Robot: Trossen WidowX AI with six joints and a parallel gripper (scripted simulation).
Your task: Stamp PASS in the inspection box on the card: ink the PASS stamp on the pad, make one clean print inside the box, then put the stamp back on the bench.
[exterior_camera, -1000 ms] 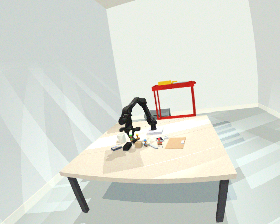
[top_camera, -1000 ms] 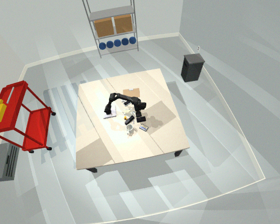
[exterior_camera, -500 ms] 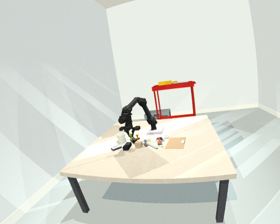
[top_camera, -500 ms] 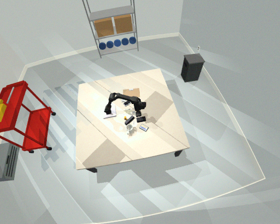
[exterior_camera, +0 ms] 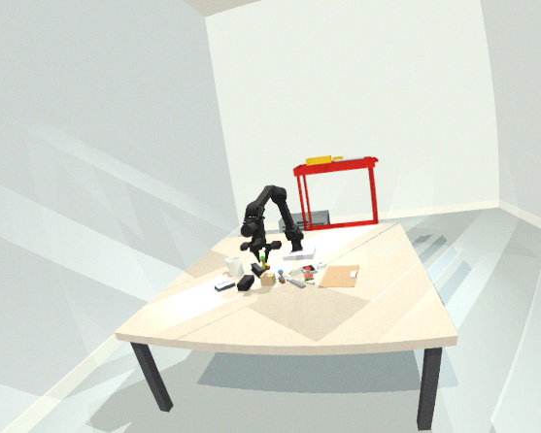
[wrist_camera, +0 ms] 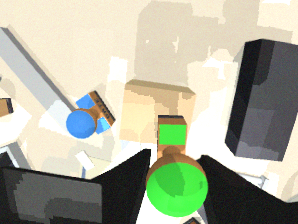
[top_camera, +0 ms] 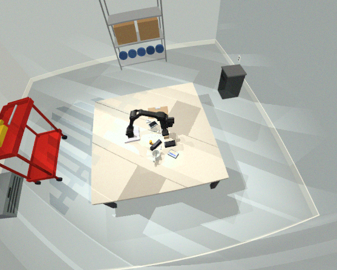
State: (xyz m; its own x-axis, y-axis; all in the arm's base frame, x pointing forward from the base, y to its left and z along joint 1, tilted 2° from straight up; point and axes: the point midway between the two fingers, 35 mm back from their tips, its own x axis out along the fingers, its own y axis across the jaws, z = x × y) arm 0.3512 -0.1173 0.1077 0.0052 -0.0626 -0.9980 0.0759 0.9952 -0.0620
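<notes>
Now: gripper tip 90 mm past the dark ink pad, 200 mm to the right of it and 100 mm above it. Round my gripper tip: green-topped stamp 10 mm below; then blue-knobbed stamp 80 mm to the left, 80 mm below; then tan block 10 mm ahead, 10 mm to the left, 80 mm below.
</notes>
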